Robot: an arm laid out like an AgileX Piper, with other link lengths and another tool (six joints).
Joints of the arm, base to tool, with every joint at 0 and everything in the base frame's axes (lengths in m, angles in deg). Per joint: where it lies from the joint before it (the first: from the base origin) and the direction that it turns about. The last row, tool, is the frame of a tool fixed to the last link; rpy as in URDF.
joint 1: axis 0 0 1 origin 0 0 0.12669
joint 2: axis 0 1 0 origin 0 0 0
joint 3: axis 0 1 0 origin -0.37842 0 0.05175
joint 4: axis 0.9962 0 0.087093 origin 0.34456 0 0.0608
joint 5: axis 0 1 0 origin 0 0 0
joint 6: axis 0.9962 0 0.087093 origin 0.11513 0 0.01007
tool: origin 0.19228 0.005 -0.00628 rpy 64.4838 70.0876 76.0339
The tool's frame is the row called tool.
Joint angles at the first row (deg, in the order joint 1, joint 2, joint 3, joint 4, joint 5, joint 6):
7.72 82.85 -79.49 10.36 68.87 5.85
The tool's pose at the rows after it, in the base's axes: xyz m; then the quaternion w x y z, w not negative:
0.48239 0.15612 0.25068 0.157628 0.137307 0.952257 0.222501
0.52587 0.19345 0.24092 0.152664 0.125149 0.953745 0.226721
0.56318 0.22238 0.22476 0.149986 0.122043 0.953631 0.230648
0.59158 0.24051 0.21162 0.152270 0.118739 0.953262 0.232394
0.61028 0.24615 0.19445 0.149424 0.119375 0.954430 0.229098
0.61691 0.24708 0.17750 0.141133 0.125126 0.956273 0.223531
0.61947 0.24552 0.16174 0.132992 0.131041 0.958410 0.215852
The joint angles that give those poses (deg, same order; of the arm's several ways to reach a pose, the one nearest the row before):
11.88 92.40 -88.55 8.75 70.24 8.91
14.77 100.68 -97.45 8.53 70.78 10.43
16.50 107.89 -104.92 8.47 70.88 11.81
17.43 113.21 -110.75 8.24 70.91 12.46
17.52 117.08 -114.25 7.98 71.01 12.59
17.52 119.25 -115.36 7.72 71.12 13.12
17.52 120.70 -115.53 7.24 71.12 13.69

